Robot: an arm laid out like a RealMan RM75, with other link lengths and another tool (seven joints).
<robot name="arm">
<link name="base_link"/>
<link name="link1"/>
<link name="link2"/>
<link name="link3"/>
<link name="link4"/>
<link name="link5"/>
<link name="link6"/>
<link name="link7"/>
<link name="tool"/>
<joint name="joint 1" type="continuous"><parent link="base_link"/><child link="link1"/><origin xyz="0 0 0.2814" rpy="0 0 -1.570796"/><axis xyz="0 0 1"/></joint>
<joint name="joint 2" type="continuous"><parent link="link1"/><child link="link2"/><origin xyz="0 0 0" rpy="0 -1.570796 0"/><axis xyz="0 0 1"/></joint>
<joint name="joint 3" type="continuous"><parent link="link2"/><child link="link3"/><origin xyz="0.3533 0 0" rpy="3.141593 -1.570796 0"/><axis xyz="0 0 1"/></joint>
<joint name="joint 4" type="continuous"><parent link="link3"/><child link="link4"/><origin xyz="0 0 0" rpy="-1.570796 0 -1.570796"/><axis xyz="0 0 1"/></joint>
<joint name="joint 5" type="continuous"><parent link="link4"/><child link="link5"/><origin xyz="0 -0.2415 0" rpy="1.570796 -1.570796 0"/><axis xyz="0 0 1"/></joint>
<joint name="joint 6" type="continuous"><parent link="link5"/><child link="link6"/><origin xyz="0 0 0" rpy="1.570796 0 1.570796"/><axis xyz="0 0 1"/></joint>
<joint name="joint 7" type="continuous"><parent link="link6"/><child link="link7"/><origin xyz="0 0.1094 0" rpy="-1.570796 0 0"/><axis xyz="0 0 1"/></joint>
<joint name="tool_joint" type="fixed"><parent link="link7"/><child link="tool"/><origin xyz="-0.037 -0.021 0.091" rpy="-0.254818 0 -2.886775"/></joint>
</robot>
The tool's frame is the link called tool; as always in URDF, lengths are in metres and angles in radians. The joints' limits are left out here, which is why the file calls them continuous.
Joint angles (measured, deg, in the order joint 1, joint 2, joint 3, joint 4, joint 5, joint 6, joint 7), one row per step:
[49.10, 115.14, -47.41, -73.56, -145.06, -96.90, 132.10]
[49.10, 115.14, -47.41, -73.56, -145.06, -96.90, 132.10]
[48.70, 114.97, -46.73, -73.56, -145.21, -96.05, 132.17]
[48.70, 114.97, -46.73, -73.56, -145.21, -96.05, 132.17]
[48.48, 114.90, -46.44, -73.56, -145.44, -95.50, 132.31]
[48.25, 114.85, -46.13, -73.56, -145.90, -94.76, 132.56]
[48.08, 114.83, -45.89, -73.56, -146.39, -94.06, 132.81]
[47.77, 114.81, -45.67, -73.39, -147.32, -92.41, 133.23]
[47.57, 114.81, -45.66, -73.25, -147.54, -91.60, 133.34]
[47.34, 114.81, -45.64, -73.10, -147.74, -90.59, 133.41]
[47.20, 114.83, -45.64, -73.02, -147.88, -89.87, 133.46]
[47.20, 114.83, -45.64, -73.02, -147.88, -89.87, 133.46]
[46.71, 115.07, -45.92, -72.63, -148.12, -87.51, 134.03]
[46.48, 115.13, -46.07, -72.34, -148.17, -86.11, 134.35]
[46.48, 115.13, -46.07, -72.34, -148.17, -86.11, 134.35]
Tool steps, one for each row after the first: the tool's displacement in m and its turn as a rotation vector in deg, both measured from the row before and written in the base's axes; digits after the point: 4 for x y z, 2 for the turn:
[0.0000, 0.0000, 0.0000, 0.00, 0.00, 0.00]
[0.0046, 0.0025, 0.0039, 1.40, 0.32, -0.64]
[0.0000, 0.0000, 0.0000, 0.00, 0.00, 0.00]
[0.0028, 0.0015, 0.0020, 0.82, 0.05, -0.46]
[0.0035, 0.0020, 0.0022, 1.06, -0.07, -0.65]
[0.0030, 0.0019, 0.0018, 0.96, -0.13, -0.58]
[0.0057, 0.0043, 0.0025, 1.85, -0.36, -0.96]
[0.0025, 0.0018, 0.0005, 0.75, -0.07, -0.31]
[0.0028, 0.0023, 0.0008, 0.93, -0.07, -0.26]
[0.0016, 0.0017, 0.0004, 0.66, -0.05, -0.13]
[0.0000, 0.0000, 0.0000, 0.00, 0.00, 0.00]
[0.0042, 0.0044, -0.0016, 1.81, 0.18, -0.65]
[0.0021, 0.0030, -0.0004, 1.09, 0.15, -0.31]
[0.0000, 0.0000, 0.0000, 0.00, 0.00, 0.00]

